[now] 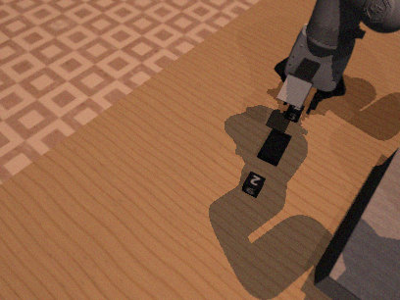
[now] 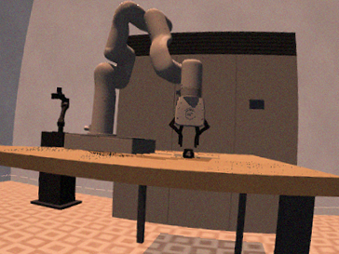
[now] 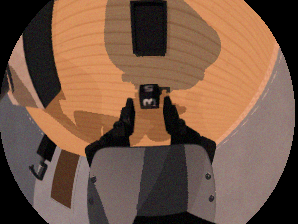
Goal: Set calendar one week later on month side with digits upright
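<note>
The black cube lies 40 mm below my hand. Round my hand: black digit cube 210 mm to the left, 40 mm below, 30 mm behind.
</note>
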